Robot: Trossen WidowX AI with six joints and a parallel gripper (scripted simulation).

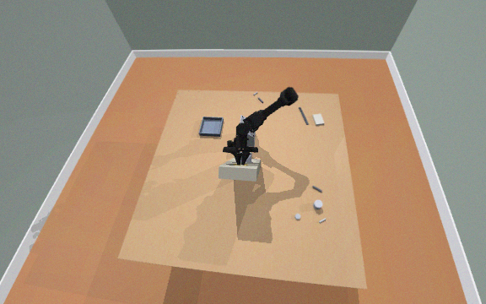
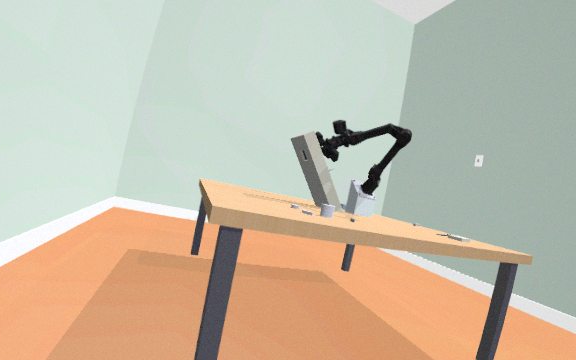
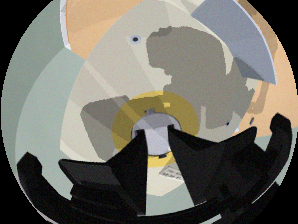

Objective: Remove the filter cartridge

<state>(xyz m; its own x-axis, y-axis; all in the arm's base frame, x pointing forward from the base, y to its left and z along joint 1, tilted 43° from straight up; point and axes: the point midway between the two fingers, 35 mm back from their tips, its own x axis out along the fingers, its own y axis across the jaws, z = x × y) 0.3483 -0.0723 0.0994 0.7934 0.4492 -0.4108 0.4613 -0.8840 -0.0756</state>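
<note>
The filter cartridge lies 1 cm ahead of my gripper tip and 1 cm below it. Also, from my gripper tip: blue-grey tray (43 cm behind, 30 cm to the right, 26 cm below); then white block (57 cm behind, 46 cm to the left, 26 cm below); then service panel (4 cm behind, 8 cm below).
</note>
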